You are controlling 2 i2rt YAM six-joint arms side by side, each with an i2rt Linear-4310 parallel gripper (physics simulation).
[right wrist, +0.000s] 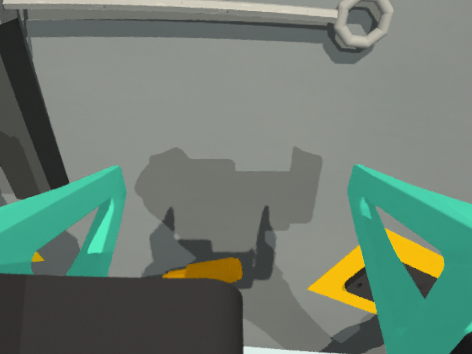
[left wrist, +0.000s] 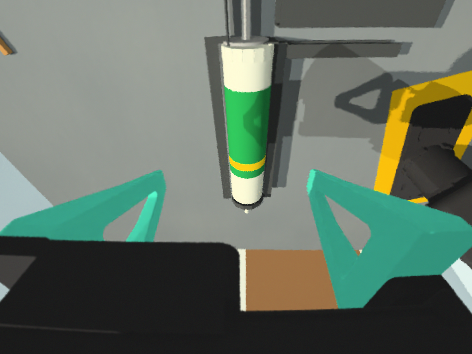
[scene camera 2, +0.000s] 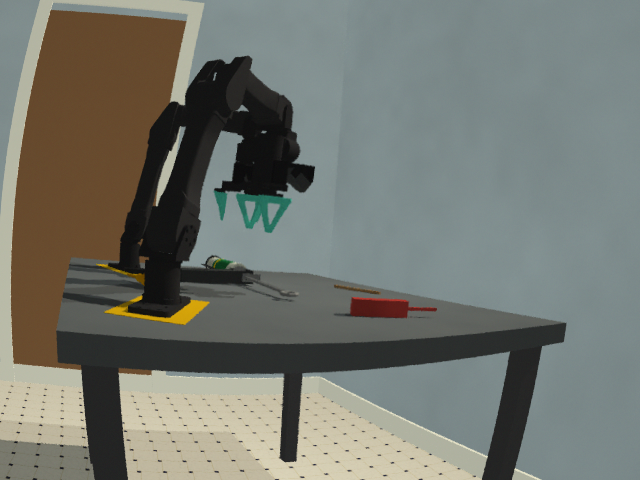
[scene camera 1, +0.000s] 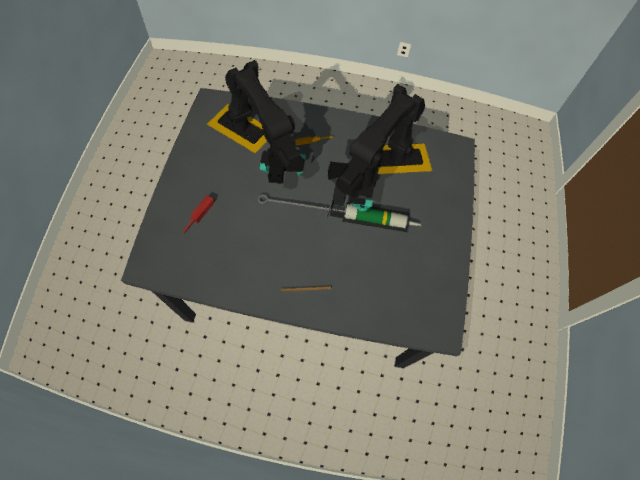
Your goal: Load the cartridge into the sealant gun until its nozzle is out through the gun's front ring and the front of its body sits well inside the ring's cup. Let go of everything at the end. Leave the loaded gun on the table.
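Frame: origin at the left arm's base, x ahead, y down, z left, level; millimetres.
Seen in the pictures: left gripper, between the fingertips: [left wrist: 236, 177] [scene camera 2: 239, 220] [scene camera 1: 364, 197]; right gripper, between the fingertips: [right wrist: 236, 178] [scene camera 2: 258, 230] [scene camera 1: 284, 173]; left arm's base, origin of its link: [left wrist: 421, 157] [scene camera 2: 129, 270] [scene camera 1: 397, 158]; right arm's base, origin of its link: [scene camera 2: 161, 307] [scene camera 1: 240, 127].
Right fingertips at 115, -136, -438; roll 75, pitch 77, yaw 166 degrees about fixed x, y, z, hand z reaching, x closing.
Offsets run from my right fingertips to a thing's top centre, as dx, dy, dz. "*": to the spot under its first point.
The green and white cartridge {+146, +85, +331} [scene camera 1: 369, 214] [scene camera 2: 222, 264] [left wrist: 247, 125] lies lengthwise in the dark cradle of the sealant gun [scene camera 1: 294, 202] [scene camera 2: 211, 275] [left wrist: 216, 100] on the table. Its nozzle {+175, +103, +428} [scene camera 1: 415, 223] sticks out past the gun's front end in scene camera 1. In the left wrist view the body's front end meets the dark ring {* +169, +82, +409} [left wrist: 247, 206]; how deep it sits is hard to tell. The plunger disc is at the cartridge's rear. My left gripper [left wrist: 236, 177] is open and empty above the gun. My right gripper [scene camera 1: 282, 167] [right wrist: 236, 178] is open and empty, beside the plunger rod's side of the gun.
A red tool {+64, +106, -325} [scene camera 1: 202, 208] [scene camera 2: 378, 307] lies at the left of scene camera 1. An orange tool {-220, +109, +128} [scene camera 1: 312, 140] [right wrist: 215, 270] lies between the arm bases. A thin brown stick {+367, +129, +37} [scene camera 1: 306, 288] [scene camera 2: 356, 288] lies near the table's lower edge in scene camera 1.
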